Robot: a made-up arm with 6 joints. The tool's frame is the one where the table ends. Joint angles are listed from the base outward.
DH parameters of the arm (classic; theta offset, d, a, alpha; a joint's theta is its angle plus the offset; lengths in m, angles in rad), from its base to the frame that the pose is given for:
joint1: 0 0.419 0 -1.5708
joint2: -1.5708 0 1.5 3.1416
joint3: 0 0 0 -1.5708
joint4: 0 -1.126 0 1.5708
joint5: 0 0.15 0 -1.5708
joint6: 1.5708 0 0 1.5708
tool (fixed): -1.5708 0 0 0
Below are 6 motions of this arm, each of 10 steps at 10 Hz.
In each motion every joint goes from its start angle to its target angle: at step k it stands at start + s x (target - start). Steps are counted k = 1, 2, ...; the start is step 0. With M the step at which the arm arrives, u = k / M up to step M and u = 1 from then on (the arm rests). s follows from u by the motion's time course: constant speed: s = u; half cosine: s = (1 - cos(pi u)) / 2; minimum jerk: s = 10 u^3 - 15 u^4 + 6 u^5.
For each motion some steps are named. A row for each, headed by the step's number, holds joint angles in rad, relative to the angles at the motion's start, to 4 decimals.
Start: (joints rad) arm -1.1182 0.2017 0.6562 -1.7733 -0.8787 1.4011
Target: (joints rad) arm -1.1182 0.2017 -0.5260 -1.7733 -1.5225 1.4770
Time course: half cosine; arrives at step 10
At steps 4, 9, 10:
4: 0.0000 0.0000 -0.4084 0.0000 -0.2224 0.0262
9: 0.0000 0.0000 -1.1533 0.0000 -0.6280 0.0740
10: 0.0000 0.0000 -1.1822 0.0000 -0.6438 0.0759

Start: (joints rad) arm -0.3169 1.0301 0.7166 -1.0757 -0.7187 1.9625
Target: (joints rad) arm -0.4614 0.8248 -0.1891 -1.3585 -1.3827 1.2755
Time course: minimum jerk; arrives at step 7
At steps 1, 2, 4, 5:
1: -0.0034 -0.0048 -0.0211 -0.0066 -0.0154 -0.0160
2: -0.0209 -0.0297 -0.1311 -0.0409 -0.0961 -0.0994
4: -0.0913 -0.1298 -0.5725 -0.1788 -0.4197 -0.4343
5: -0.1236 -0.1756 -0.7746 -0.2419 -0.5679 -0.5876

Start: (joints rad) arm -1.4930 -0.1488 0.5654 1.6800 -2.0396 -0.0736
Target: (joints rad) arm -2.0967 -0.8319 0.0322 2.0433 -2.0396 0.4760
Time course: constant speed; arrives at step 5
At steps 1, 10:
1: -0.1207 -0.1366 -0.1066 0.0727 0.0000 0.1099
10: -0.6037 -0.6831 -0.5332 0.3633 0.0000 0.5496

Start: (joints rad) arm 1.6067 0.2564 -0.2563 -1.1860 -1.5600 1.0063
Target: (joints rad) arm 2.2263 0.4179 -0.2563 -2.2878 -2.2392 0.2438
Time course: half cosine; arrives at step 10
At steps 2, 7, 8, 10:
2: 0.0592 0.0154 0.0000 -0.1052 -0.0649 -0.0728
7: 0.4919 0.1282 0.0000 -0.8747 -0.5392 -0.6053
8: 0.5604 0.1461 0.0000 -0.9966 -0.6143 -0.6897
10: 0.6196 0.1615 0.0000 -1.1018 -0.6792 -0.7625

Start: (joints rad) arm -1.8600 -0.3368 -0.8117 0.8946 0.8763 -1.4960
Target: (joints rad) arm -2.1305 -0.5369 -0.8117 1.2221 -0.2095 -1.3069
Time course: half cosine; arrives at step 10
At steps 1, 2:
1: -0.0066 -0.0049 0.0000 0.0080 -0.0266 0.0046
2: -0.0258 -0.0191 0.0000 0.0313 -0.1037 0.0181

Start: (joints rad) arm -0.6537 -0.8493 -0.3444 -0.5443 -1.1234 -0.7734
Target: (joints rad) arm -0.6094 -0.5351 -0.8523 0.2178 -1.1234 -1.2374
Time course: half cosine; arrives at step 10
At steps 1, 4, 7, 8, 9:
1: 0.0011 0.0077 -0.0124 0.0186 0.0000 -0.0114
4: 0.0153 0.1086 -0.1755 0.2633 0.0000 -0.1603
7: 0.0352 0.2494 -0.4032 0.6050 0.0000 -0.3684
8: 0.0401 0.2842 -0.4594 0.6893 0.0000 -0.4197
9: 0.0432 0.3065 -0.4955 0.7435 0.0000 -0.4526

